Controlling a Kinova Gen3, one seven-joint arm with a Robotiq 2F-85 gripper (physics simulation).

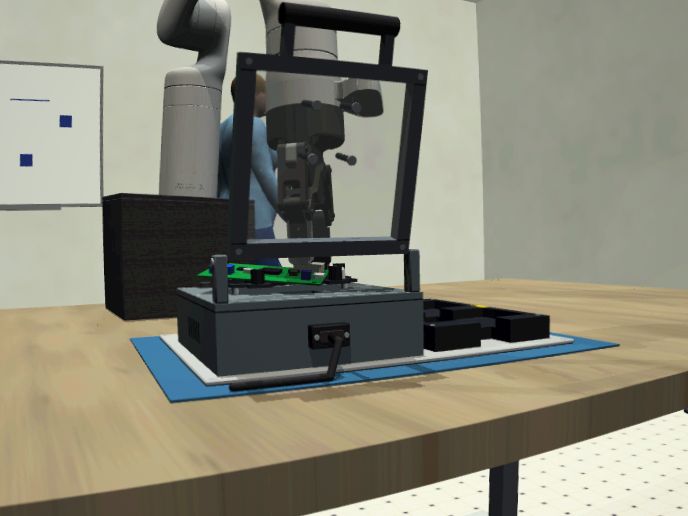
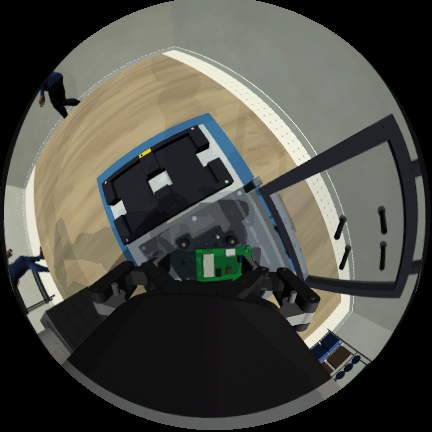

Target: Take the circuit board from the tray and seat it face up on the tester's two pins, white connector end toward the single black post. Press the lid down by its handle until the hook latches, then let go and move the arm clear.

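Observation:
The green circuit board lies face up on top of the dark grey tester. My gripper is open and empty. It hangs just above the board, with one finger on each side of it. The tester's lid, a dark frame with a clear pane, stands open and upright. Its black handle is at the top. The black tray beside the tester holds no board.
Tester and tray stand on a white plate on a blue mat. A black cable runs from the tester's front. A dark box and a person are behind the table.

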